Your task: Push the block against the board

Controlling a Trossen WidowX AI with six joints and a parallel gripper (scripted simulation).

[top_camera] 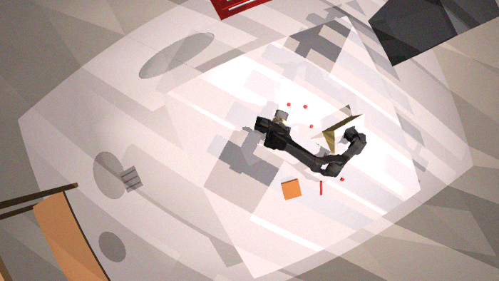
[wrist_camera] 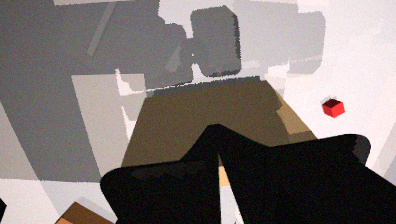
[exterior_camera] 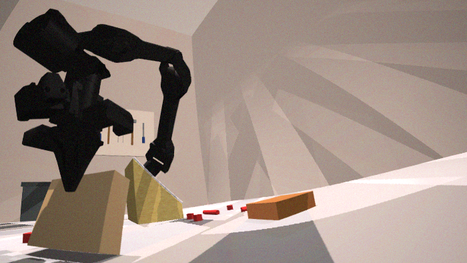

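The light wooden board is 10 mm behind my gripper tip, 10 mm to the left of it and 30 mm below it. From my gripper tip the other things lie so: darker orange square block 340 mm to the left, 60 mm below.
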